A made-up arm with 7 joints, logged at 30 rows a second.
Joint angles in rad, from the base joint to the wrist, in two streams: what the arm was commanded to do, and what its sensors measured. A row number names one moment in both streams.
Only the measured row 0 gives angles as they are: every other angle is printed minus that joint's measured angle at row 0.
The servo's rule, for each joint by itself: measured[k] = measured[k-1] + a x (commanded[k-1-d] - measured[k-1]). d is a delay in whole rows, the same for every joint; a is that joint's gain. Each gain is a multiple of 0.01, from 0.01 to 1. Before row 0 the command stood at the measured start. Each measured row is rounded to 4 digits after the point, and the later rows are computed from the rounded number. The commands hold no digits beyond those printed.
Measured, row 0:
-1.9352 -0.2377 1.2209 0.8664 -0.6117 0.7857 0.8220
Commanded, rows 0 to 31:
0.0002 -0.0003 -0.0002 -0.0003 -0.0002 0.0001 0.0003
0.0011 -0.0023 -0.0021 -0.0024 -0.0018 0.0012 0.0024
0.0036 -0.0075 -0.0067 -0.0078 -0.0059 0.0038 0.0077
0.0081 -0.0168 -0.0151 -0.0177 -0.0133 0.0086 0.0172
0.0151 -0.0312 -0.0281 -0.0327 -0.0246 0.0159 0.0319
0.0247 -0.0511 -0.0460 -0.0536 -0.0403 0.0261 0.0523
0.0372 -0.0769 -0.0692 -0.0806 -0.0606 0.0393 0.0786
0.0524 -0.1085 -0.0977 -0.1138 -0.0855 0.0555 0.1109
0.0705 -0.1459 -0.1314 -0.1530 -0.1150 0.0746 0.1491
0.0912 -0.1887 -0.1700 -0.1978 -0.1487 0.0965 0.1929
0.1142 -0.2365 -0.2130 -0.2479 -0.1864 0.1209 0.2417
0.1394 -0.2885 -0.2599 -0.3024 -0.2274 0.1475 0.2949
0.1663 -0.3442 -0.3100 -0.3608 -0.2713 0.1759 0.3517
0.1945 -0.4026 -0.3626 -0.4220 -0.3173 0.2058 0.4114
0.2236 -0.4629 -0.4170 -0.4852 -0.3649 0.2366 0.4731
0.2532 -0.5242 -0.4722 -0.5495 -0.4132 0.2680 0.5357
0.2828 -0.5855 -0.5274 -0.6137 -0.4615 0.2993 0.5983
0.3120 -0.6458 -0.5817 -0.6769 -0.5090 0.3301 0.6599
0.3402 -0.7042 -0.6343 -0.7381 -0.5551 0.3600 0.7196
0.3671 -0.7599 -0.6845 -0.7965 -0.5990 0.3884 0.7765
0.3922 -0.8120 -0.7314 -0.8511 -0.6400 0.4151 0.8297
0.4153 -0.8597 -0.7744 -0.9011 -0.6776 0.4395 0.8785
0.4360 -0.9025 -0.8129 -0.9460 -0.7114 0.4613 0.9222
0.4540 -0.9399 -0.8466 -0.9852 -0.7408 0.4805 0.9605
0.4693 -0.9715 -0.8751 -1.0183 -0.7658 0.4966 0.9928
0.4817 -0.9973 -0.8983 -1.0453 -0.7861 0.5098 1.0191
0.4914 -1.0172 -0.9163 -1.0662 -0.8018 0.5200 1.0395
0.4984 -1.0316 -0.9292 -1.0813 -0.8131 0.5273 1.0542
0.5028 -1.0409 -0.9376 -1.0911 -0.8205 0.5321 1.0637
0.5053 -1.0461 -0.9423 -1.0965 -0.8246 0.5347 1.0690
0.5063 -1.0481 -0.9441 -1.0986 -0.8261 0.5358 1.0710
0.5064 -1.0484 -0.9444 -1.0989 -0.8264 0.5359 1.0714
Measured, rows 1 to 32:
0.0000 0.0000 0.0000 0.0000 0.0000 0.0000 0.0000
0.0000 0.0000 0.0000 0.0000 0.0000 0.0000 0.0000
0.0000 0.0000 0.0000 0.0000 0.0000 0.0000 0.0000
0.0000 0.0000 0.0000 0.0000 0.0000 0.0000 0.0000
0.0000 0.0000 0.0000 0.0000 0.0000 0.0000 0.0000
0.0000 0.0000 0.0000 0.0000 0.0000 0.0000 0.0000
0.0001 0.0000 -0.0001 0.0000 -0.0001 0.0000 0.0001
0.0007 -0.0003 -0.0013 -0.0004 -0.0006 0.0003 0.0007
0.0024 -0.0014 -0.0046 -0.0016 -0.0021 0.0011 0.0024
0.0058 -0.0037 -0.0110 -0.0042 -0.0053 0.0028 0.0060
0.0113 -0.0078 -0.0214 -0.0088 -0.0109 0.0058 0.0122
0.0192 -0.0143 -0.0364 -0.0160 -0.0194 0.0105 0.0218
0.0298 -0.0237 -0.0564 -0.0263 -0.0313 0.0171 0.0354
0.0431 -0.0364 -0.0816 -0.0403 -0.0470 0.0259 0.0535
0.0593 -0.0528 -0.1120 -0.0583 -0.0667 0.0371 0.0764
0.0781 -0.0732 -0.1474 -0.0806 -0.0905 0.0508 0.1044
0.0994 -0.0977 -0.1874 -0.1074 -0.1183 0.0669 0.1374
0.1230 -0.1263 -0.2316 -0.1386 -0.1499 0.0854 0.1752
0.1485 -0.1590 -0.2794 -0.1742 -0.1851 0.1062 0.2176
0.1756 -0.1955 -0.3302 -0.2138 -0.2234 0.1291 0.2641
0.2039 -0.2356 -0.3831 -0.2572 -0.2644 0.1538 0.3143
0.2330 -0.2789 -0.4375 -0.3040 -0.3076 0.1801 0.3674
0.2624 -0.3249 -0.4923 -0.3536 -0.3522 0.2075 0.4228
0.2917 -0.3730 -0.5468 -0.4053 -0.3977 0.2357 0.4797
0.3203 -0.4227 -0.6002 -0.4585 -0.4433 0.2643 0.5373
0.3479 -0.4733 -0.6516 -0.5126 -0.4885 0.2928 0.5947
0.3740 -0.5241 -0.7003 -0.5668 -0.5324 0.3209 0.6511
0.3984 -0.5744 -0.7455 -0.6203 -0.5745 0.3482 0.7057
0.4206 -0.6236 -0.7866 -0.6724 -0.6142 0.3742 0.7577
0.4403 -0.6710 -0.8232 -0.7224 -0.6509 0.3986 0.8064
0.4574 -0.7161 -0.8549 -0.7697 -0.6842 0.4211 0.8511
0.4717 -0.7583 -0.8814 -0.8138 -0.7138 0.4415 0.8914
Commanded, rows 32 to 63:
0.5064 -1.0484 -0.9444 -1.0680 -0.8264 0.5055 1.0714
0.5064 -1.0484 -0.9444 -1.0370 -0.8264 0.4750 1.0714
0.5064 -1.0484 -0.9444 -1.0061 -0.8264 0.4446 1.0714
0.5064 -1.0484 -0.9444 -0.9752 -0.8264 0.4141 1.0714
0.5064 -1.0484 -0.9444 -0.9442 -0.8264 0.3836 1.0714
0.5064 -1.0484 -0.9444 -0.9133 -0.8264 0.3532 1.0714
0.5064 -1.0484 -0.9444 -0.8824 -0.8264 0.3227 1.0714
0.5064 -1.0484 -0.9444 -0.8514 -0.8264 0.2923 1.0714
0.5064 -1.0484 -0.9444 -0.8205 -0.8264 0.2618 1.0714
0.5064 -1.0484 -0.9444 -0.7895 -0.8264 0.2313 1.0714
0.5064 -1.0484 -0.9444 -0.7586 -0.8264 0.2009 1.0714
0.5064 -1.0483 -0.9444 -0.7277 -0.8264 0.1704 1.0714
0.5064 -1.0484 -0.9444 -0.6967 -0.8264 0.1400 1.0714
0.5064 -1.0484 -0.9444 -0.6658 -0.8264 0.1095 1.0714
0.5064 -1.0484 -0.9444 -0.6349 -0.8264 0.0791 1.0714
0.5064 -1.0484 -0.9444 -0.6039 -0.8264 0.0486 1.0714
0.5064 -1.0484 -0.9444 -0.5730 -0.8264 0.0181 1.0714
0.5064 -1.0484 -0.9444 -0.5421 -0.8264 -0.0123 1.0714
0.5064 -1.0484 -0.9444 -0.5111 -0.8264 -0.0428 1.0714
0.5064 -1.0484 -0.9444 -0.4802 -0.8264 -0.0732 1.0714
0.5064 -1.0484 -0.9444 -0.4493 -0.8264 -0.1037 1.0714
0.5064 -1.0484 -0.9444 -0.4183 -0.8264 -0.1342 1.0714
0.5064 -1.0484 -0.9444 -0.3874 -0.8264 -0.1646 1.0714
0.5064 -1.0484 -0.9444 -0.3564 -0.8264 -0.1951 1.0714
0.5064 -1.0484 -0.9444 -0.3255 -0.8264 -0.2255 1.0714
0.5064 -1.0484 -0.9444 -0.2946 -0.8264 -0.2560 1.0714
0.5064 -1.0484 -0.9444 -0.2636 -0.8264 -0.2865 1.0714
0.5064 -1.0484 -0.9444 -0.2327 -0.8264 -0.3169 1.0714
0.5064 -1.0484 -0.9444 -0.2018 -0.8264 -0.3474 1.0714
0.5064 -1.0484 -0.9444 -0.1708 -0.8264 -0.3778 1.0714
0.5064 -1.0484 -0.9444 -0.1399 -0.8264 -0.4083 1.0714
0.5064 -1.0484 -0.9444 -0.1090 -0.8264 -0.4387 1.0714
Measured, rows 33 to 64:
0.4833 -0.7971 -0.9027 -0.8542 -0.7393 0.4596 0.9269
0.4922 -0.8323 -0.9189 -0.8905 -0.7607 0.4752 0.9575
0.4985 -0.8636 -0.9303 -0.9226 -0.7780 0.4883 0.9830
0.5025 -0.8910 -0.9376 -0.9504 -0.7915 0.4990 1.0036
0.5047 -0.9146 -0.9416 -0.9741 -0.8015 0.5075 1.0198
0.5057 -0.9347 -0.9433 -0.9941 -0.8087 0.5140 1.0322
0.5061 -0.9518 -0.9440 -1.0059 -0.8138 0.5120 1.0416
0.5063 -0.9663 -0.9442 -1.0109 -0.8175 0.5035 1.0488
0.5064 -0.9786 -0.9443 -1.0101 -0.8201 0.4900 1.0542
0.5064 -0.9891 -0.9444 -1.0045 -0.8219 0.4725 1.0583
0.5064 -0.9980 -0.9444 -0.9949 -0.8232 0.4521 1.0614
0.5064 -1.0056 -0.9444 -0.9818 -0.8241 0.4294 1.0638
0.5064 -1.0120 -0.9444 -0.9659 -0.8248 0.4049 1.0656
0.5064 -1.0175 -0.9444 -0.9476 -0.8253 0.3790 1.0670
0.5064 -1.0221 -0.9444 -0.9273 -0.8256 0.3520 1.0681
0.5064 -1.0260 -0.9444 -0.9053 -0.8258 0.3242 1.0689
0.5064 -1.0294 -0.9444 -0.8818 -0.8260 0.2958 1.0695
0.5064 -1.0322 -0.9444 -0.8571 -0.8261 0.2670 1.0700
0.5064 -1.0346 -0.9444 -0.8314 -0.8262 0.2378 1.0703
0.5064 -1.0367 -0.9444 -0.8049 -0.8263 0.2083 1.0706
0.5064 -1.0385 -0.9444 -0.7777 -0.8263 0.1786 1.0708
0.5064 -1.0400 -0.9444 -0.7499 -0.8263 0.1487 1.0709
0.5064 -1.0413 -0.9444 -0.7216 -0.8263 0.1187 1.0710
0.5064 -1.0424 -0.9444 -0.6929 -0.8263 0.0886 1.0711
0.5064 -1.0433 -0.9444 -0.6638 -0.8263 0.0584 1.0712
0.5064 -1.0441 -0.9444 -0.6344 -0.8263 0.0281 1.0712
0.5064 -1.0447 -0.9444 -0.6048 -0.8263 -0.0022 1.0712
0.5064 -1.0453 -0.9444 -0.5750 -0.8263 -0.0326 1.0712
0.5064 -1.0458 -0.9444 -0.5450 -0.8263 -0.0630 1.0712
0.5064 -1.0462 -0.9444 -0.5148 -0.8263 -0.0934 1.0712
0.5064 -1.0465 -0.9444 -0.4845 -0.8263 -0.1238 1.0712
0.5064 -1.0468 -0.9444 -0.4541 -0.8263 -0.1542 1.0712

